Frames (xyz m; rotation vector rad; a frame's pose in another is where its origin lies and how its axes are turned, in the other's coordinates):
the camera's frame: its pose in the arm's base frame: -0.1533 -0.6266 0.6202 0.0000 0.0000 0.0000
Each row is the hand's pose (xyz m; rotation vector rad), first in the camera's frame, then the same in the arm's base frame.
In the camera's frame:
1: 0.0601 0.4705 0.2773 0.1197 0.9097 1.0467
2: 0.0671 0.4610 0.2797 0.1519 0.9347 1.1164
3: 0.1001 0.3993 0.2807 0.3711 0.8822 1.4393
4: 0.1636 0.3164 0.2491 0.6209 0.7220 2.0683
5: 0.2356 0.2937 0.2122 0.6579 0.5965 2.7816
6: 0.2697 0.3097 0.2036 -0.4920 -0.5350 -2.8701
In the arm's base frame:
1: -0.0932 -0.1561 0.8975 0.1197 0.9097 1.0467
2: -0.0862 -0.1656 0.8999 0.1519 0.9347 1.1164
3: -0.0532 -0.2273 0.9009 0.3711 0.8822 1.4393
4: 0.0103 -0.3102 0.8693 0.6209 0.7220 2.0683
5: 0.0823 -0.3329 0.8324 0.6579 0.5965 2.7816
6: 0.1164 -0.3169 0.8238 -0.4920 -0.5350 -2.8701

